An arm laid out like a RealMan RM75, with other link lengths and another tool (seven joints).
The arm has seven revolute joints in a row. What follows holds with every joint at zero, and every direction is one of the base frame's. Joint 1 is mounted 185.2 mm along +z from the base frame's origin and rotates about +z. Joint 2 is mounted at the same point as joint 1 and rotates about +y. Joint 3 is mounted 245.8 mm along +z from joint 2 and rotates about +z. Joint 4 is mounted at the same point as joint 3 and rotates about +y. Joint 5 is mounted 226.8 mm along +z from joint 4 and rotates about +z. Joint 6 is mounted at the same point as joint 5 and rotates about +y. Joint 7 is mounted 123.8 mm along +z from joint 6 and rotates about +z. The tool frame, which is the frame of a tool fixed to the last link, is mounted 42 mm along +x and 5 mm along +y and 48 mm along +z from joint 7; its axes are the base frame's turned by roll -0.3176, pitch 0 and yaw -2.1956 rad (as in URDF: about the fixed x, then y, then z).
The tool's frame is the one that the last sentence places.
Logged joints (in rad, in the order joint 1, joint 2, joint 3, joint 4, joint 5, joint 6, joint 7), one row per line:
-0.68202 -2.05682 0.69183 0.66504 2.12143 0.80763 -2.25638
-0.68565 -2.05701 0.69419 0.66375 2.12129 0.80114 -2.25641
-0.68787 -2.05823 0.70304 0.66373 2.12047 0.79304 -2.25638
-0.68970 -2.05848 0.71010 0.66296 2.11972 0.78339 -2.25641
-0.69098 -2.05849 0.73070 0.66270 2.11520 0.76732 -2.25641
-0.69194 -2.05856 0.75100 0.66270 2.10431 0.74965 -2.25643
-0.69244 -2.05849 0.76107 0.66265 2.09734 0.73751 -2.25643
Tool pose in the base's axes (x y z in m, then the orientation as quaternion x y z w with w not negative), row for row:
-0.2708 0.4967 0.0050 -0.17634 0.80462 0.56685 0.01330
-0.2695 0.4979 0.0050 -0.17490 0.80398 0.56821 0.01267
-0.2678 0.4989 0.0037 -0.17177 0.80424 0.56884 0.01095
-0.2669 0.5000 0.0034 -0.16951 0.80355 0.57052 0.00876
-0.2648 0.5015 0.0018 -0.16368 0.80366 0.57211 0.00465
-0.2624 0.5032 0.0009 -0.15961 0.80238 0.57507 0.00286
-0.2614 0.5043 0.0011 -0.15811 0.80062 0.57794 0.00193
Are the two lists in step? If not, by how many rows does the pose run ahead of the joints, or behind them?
They are in step.
